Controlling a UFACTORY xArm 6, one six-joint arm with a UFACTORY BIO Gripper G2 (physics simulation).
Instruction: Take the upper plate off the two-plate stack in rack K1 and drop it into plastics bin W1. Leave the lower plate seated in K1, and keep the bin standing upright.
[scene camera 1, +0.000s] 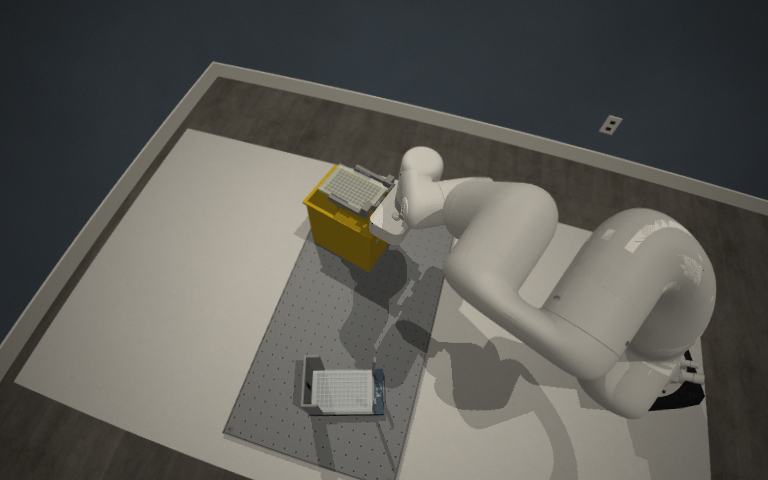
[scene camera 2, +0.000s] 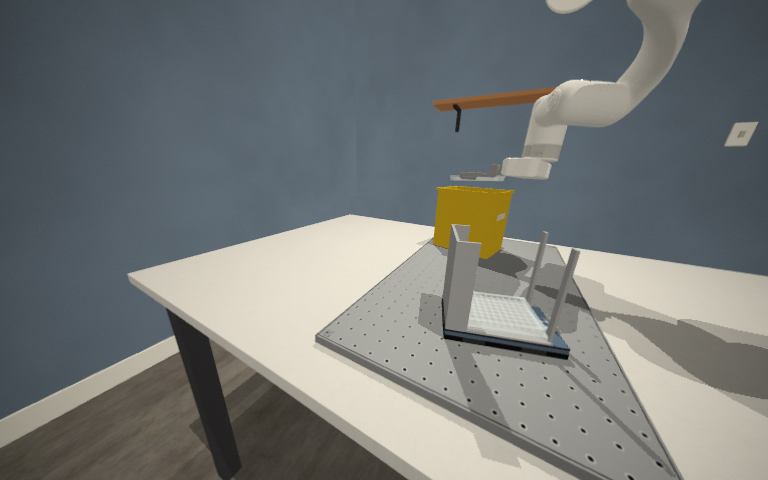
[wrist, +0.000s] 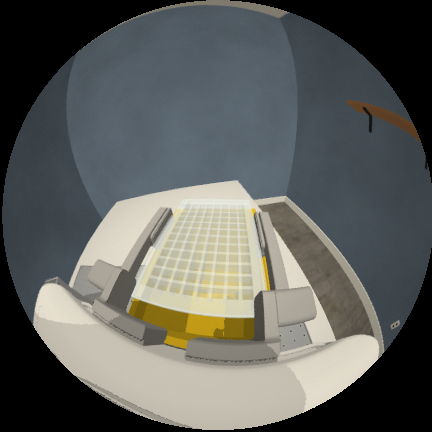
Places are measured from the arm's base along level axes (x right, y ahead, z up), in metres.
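Pixels of known places: end effector, tool point: (scene camera 1: 351, 186) (scene camera 2: 475, 176) (wrist: 207, 230).
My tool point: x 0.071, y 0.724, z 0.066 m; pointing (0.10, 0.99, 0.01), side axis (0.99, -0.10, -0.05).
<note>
Behind a point stands the place of what it marks.
My gripper (scene camera 1: 355, 189) {z 0.066, x 0.071, y 0.724 m} (scene camera 2: 478, 176) (wrist: 211, 234) {z 0.066, x 0.071, y 0.724 m} is shut on the upper plate (scene camera 1: 349, 187) {z 0.067, x 0.066, y 0.725 m} (scene camera 2: 454, 178) {z 0.059, x 0.034, y 0.771 m} (wrist: 205, 250) {z 0.068, x 0.070, y 0.700 m}, a clear gridded plate held about level by its two long sides. Plate and fingers are over the open top of the yellow plastics bin W1 (scene camera 1: 342, 240) {z -0.057, x 0.003, y 0.714 m} (scene camera 2: 472, 217) {z -0.041, x 0.001, y 0.694 m} (wrist: 200, 325) {z -0.147, x 0.030, y 0.658 m}, and a gap shows between plate and rim in the scene camera 2 view. The bin stands upright. The lower plate (scene camera 1: 342, 390) {z -0.115, x -0.292, y 0.559 m} (scene camera 2: 501, 313) {z -0.118, x -0.294, y 0.544 m} lies flat in rack K1 (scene camera 1: 308, 384) {z -0.057, x -0.319, y 0.618 m} (scene camera 2: 461, 283) {z -0.057, x -0.359, y 0.589 m}, between its grey end wall and its posts. The bin's floor is mostly hidden.
The rack stands on a grey perforated board (scene camera 1: 271, 362) {z -0.149, x -0.305, y 0.735 m} (scene camera 2: 390, 333) {z -0.149, x -0.407, y 0.666 m} on the white table (scene camera 1: 141, 271) {z -0.162, x -0.264, y 1.166 m} (scene camera 2: 271, 283) {z -0.162, x -0.439, y 0.966 m}, at the opposite end from the bin. An orange shelf (scene camera 2: 492, 100) (wrist: 385, 114) is on the wall behind. The arm reaches in from the right in the scene camera 1 view.
</note>
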